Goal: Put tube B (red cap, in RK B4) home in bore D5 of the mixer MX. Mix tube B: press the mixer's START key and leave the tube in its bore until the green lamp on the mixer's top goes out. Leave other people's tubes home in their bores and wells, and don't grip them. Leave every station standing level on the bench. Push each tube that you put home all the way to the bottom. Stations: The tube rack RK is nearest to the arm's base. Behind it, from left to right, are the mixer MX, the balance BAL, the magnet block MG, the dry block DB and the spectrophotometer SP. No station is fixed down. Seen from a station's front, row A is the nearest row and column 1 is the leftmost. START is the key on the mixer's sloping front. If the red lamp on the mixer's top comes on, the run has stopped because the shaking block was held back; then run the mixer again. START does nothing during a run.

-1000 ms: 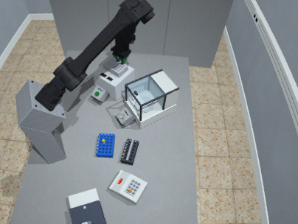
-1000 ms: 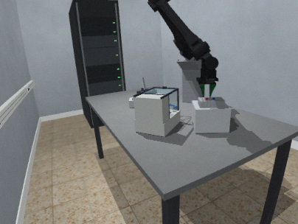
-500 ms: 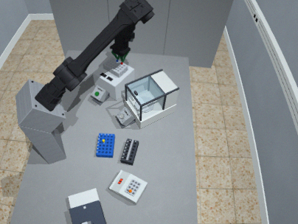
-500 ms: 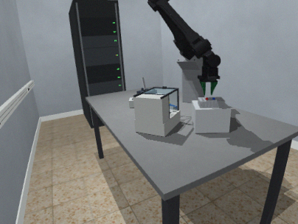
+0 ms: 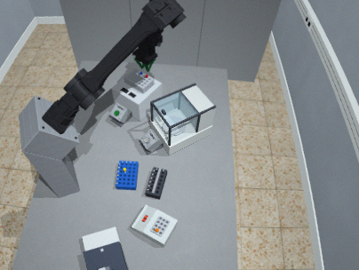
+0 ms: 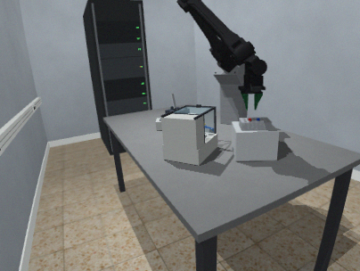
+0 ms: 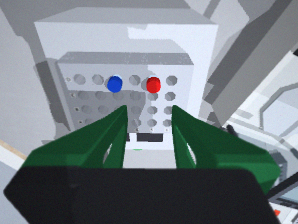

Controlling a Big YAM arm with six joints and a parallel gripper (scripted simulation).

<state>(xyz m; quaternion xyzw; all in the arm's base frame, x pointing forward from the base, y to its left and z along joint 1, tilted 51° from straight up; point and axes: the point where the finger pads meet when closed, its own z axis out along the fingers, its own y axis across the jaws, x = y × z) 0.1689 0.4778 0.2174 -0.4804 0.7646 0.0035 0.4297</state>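
The green start key is 190 mm to the right of my hand, 160 mm below it and 70 mm behind it. Also, from my hand: grey bore block: 80 mm below, 30 mm behind, 20 mm to the right; blue-capped tube: 70 mm below, 30 mm behind, 10 mm to the left; yellow-capped tube: 440 mm to the right, 200 mm below, 110 mm ahead.
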